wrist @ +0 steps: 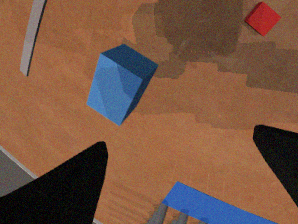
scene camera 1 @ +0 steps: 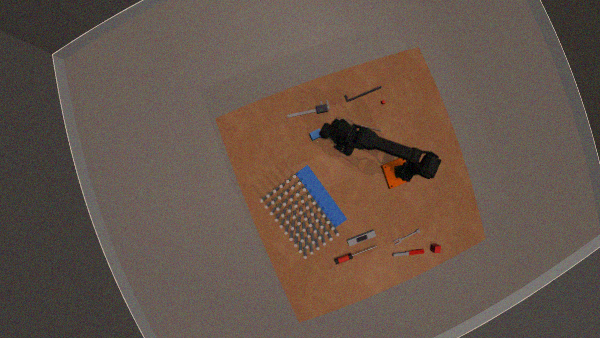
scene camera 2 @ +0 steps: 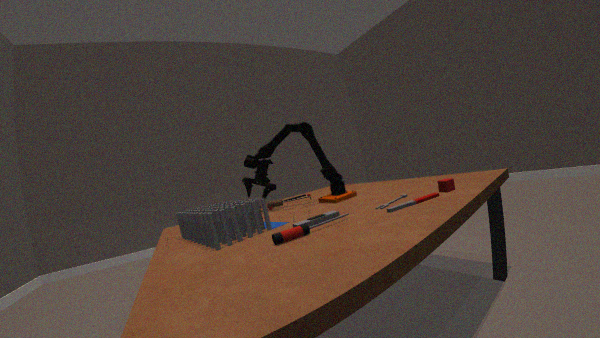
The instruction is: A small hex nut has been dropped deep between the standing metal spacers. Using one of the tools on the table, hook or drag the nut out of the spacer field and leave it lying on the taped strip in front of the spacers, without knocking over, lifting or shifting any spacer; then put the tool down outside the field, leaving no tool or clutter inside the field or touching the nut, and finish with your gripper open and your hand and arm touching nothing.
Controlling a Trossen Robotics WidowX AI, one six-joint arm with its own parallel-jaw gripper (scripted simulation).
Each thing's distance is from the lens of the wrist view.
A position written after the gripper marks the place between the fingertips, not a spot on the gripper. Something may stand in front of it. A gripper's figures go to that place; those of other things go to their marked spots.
gripper (wrist: 181,140): 10 cm
blue block (wrist: 122,74): 14 cm
